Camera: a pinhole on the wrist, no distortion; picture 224 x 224 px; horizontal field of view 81.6 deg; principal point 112.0 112.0 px. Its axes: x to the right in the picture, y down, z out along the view. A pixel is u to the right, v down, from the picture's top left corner.
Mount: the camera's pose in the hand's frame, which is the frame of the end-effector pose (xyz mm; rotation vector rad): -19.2 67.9 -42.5 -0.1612 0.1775 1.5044
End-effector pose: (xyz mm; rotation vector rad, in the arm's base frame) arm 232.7 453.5 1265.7 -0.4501 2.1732 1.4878
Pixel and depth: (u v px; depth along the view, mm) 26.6 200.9 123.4
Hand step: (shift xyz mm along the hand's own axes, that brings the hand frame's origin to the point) -106.2 20.4 95.9
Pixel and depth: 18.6 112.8 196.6
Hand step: -25.3 -27.6 180.0
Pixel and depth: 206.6 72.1 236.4
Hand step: 67.3 282.4 150.8
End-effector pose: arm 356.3 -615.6 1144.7 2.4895 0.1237 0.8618
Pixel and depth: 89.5 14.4 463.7
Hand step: 332.1 68.3 426.3
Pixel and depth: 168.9 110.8 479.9
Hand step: 5.5 376.1 380.6
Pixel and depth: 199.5 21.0 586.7
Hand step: 424.4 555.0 443.3
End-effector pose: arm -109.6 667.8 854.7 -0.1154 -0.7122 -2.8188
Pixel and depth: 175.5 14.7 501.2
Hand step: 378.6 392.2 392.4
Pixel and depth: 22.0 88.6 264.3
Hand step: 22.2 -56.8 255.0
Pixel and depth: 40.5 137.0 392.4
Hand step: -100.6 -53.8 387.6
